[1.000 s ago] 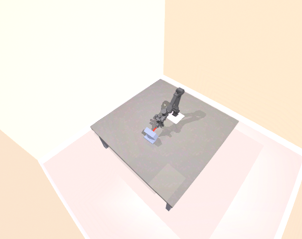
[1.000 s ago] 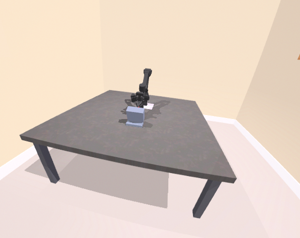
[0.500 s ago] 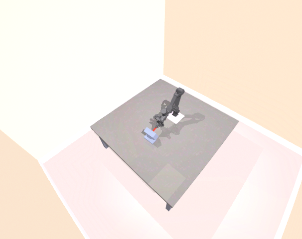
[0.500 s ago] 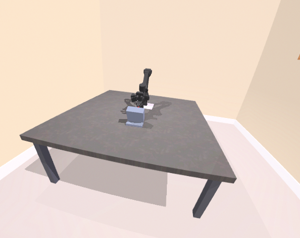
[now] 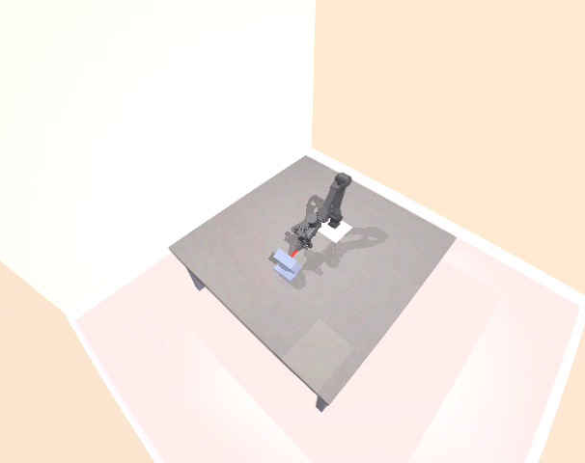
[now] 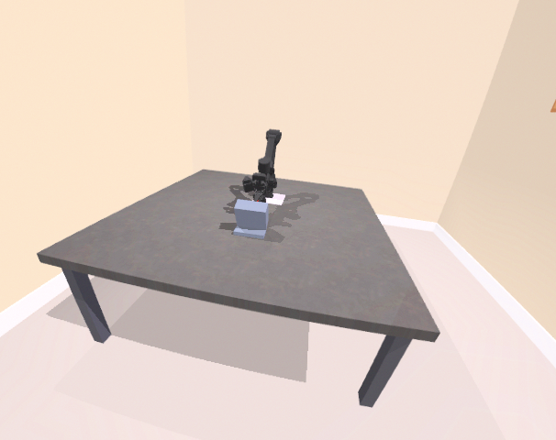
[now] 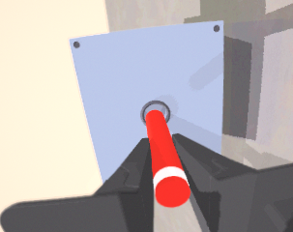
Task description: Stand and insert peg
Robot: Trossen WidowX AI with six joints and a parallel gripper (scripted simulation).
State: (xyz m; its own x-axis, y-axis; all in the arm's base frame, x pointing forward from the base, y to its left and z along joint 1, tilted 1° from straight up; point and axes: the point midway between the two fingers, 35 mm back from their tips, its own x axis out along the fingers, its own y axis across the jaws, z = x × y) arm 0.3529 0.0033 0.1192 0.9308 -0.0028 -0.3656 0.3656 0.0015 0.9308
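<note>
Now: gripper tip 7 cm short of the sloped panel and 3 cm above it. From my gripper tip the other things lie so: red peg: 2 cm behind, 1 cm above.
</note>
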